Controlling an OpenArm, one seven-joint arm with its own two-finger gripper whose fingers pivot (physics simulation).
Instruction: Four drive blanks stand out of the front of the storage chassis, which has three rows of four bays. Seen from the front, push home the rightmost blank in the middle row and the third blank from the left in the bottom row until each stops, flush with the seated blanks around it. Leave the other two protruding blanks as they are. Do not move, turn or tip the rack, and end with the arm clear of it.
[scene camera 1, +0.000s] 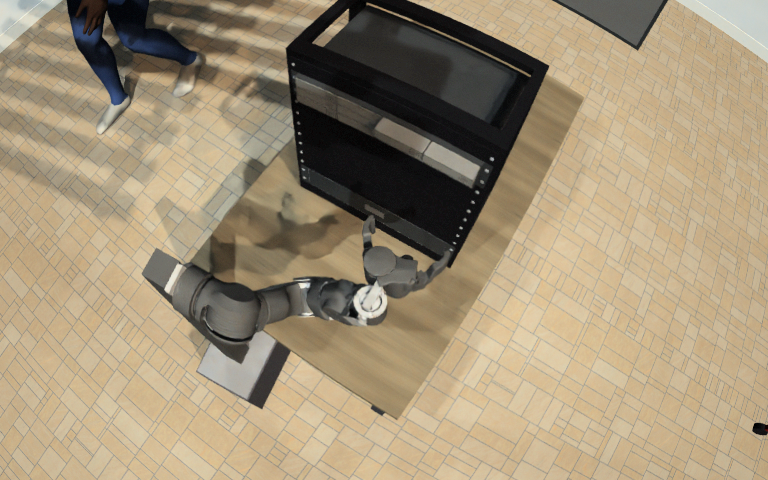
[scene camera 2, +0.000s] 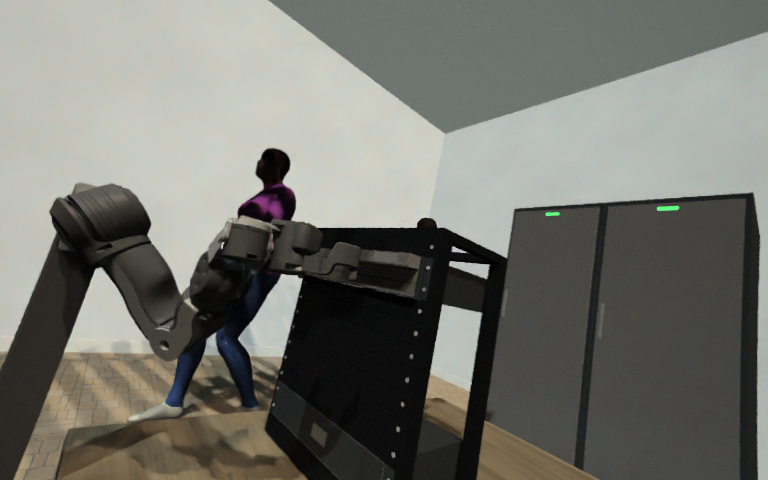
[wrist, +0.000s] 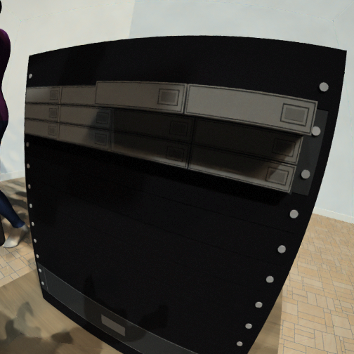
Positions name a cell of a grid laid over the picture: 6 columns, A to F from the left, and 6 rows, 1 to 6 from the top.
Labels:
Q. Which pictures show the black rack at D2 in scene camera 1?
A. Scene camera 1, scene camera 2 and the wrist view: all of them.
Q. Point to a black rack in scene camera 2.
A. C5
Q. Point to a black rack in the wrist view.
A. C4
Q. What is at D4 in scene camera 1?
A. My gripper.

